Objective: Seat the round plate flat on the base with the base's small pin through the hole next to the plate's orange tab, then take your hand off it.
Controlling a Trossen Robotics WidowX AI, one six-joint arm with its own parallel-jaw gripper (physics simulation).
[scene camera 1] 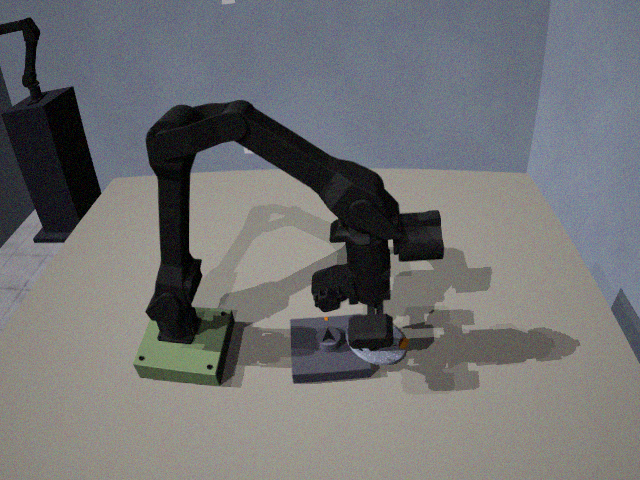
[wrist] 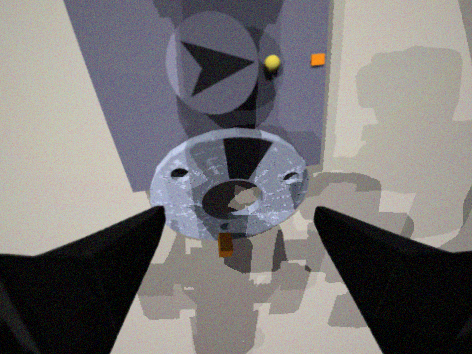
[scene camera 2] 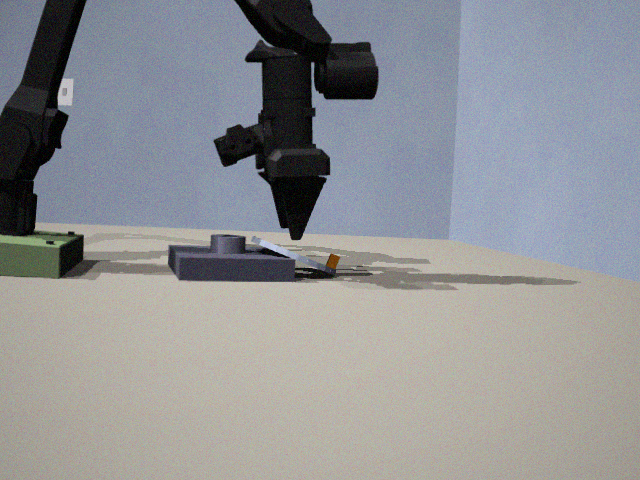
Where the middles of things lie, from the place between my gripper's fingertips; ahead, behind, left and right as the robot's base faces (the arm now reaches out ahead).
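Round silver plate (scene camera 1: 388,355): 3 cm below my hand, 1 cm ahead of it. Dark square base (scene camera 2: 188,262): 3 cm below my hand, 7 cm behind it, 1 cm to the right of it. Round hub (wrist: 212,63): 2 cm below my hand, 7 cm behind it, 1 cm to the right of it.
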